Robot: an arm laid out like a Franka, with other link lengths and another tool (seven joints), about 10 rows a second.
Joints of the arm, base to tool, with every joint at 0 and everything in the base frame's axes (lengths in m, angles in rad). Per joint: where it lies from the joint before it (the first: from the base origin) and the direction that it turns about. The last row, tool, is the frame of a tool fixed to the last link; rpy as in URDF.
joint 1: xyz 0 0 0.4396 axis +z
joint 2: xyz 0 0 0 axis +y
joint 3: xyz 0 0 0.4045 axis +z
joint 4: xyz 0.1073 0 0 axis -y
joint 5: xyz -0.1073 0 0.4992 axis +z
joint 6: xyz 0 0 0 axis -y
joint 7: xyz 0.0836 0 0 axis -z
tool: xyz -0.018 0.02 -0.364 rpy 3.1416 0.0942 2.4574
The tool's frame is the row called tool.
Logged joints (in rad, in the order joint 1, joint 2, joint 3, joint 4, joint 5, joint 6, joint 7), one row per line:
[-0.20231, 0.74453, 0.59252, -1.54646, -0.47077, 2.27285, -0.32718]
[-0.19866, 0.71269, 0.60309, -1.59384, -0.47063, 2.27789, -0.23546]
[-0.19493, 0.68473, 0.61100, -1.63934, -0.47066, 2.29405, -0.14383]
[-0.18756, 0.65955, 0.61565, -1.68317, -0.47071, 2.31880, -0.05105]
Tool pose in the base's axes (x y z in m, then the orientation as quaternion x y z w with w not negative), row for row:
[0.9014, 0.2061, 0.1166, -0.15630, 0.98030, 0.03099, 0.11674]
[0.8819, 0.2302, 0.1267, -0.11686, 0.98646, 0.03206, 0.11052]
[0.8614, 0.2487, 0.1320, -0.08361, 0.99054, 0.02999, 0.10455]
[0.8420, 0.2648, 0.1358, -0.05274, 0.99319, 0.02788, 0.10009]
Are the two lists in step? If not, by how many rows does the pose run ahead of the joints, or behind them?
The pose runs 2 rows behind the joints: the pose in row i belongs to the joints in row i - 2.
